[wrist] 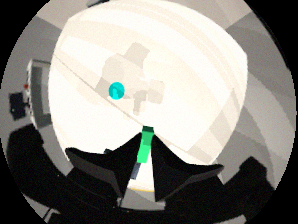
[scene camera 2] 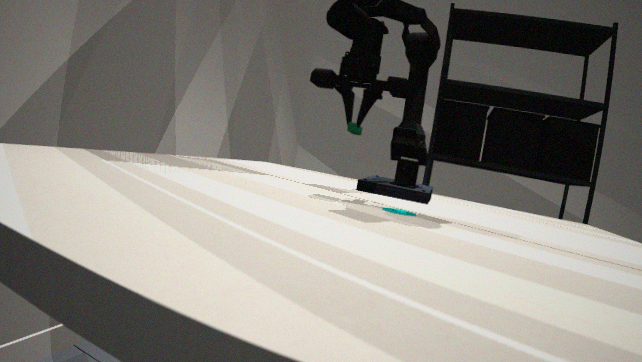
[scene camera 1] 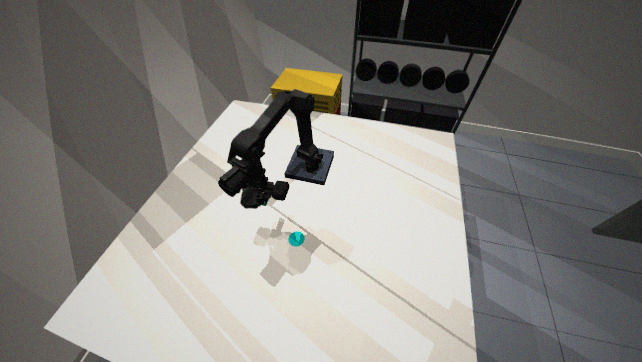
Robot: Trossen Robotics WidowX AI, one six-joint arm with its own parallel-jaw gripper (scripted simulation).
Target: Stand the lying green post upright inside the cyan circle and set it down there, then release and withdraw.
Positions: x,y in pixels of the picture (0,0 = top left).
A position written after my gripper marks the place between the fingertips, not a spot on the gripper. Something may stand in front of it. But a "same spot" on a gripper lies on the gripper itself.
my gripper: wrist; scene camera 2; scene camera 1 264,201
same spot on my gripper: (wrist: 181,185) = (scene camera 2: 350,90)
